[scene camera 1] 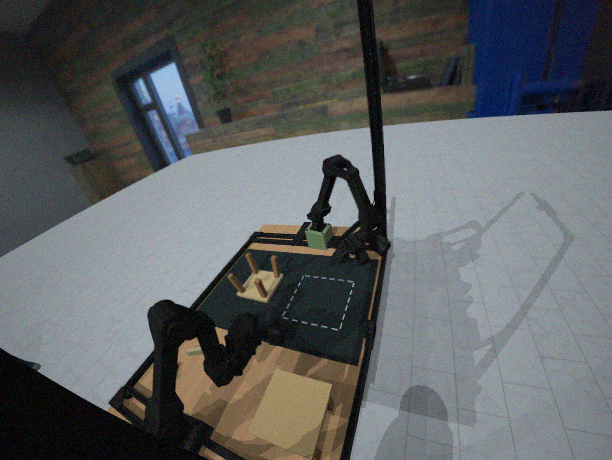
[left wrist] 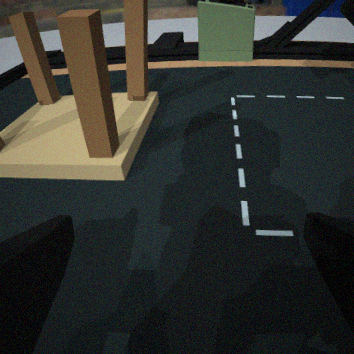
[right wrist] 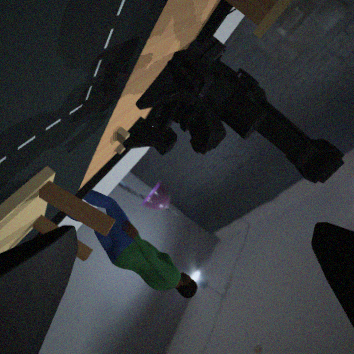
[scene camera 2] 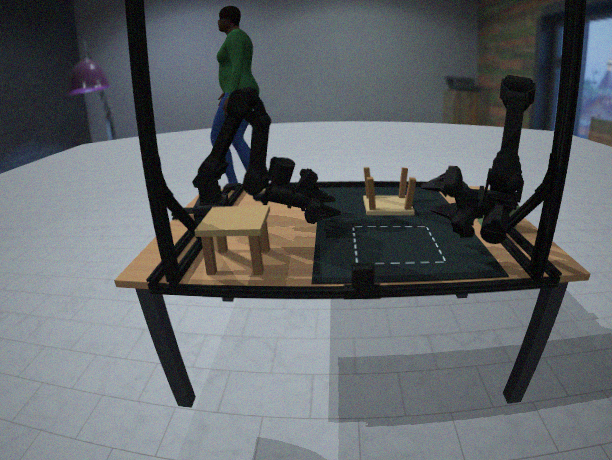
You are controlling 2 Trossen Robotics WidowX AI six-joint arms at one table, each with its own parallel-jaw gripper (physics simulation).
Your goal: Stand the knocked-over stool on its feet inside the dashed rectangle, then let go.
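The knocked-over stool (scene camera 1: 250,295) (scene camera 2: 390,205) (left wrist: 50,145) (right wrist: 22,215) lies upside down, its pale seat flat on the dark mat (scene camera 1: 350,350) and its four legs pointing up. The dashed rectangle (scene camera 2: 354,237) (left wrist: 274,233) is marked on the mat beside it, apart from the stool. My left gripper (scene camera 1: 277,327) (scene camera 2: 336,206) (left wrist: 191,225) is open and empty above the mat's left part in scene camera 2, with the stool ahead and left in its wrist view. My right gripper (scene camera 1: 350,257) (scene camera 2: 429,198) (right wrist: 196,236) is open and empty, right of the stool in scene camera 2.
A larger wooden stool (scene camera 1: 292,407) (scene camera 2: 232,220) stands upright on the wooden table at the left in scene camera 2. A green block (scene camera 1: 318,236) (left wrist: 226,32) is at the right arm's base. A black frame with posts (scene camera 2: 145,100) borders the table. A person (scene camera 2: 239,62) stands behind.
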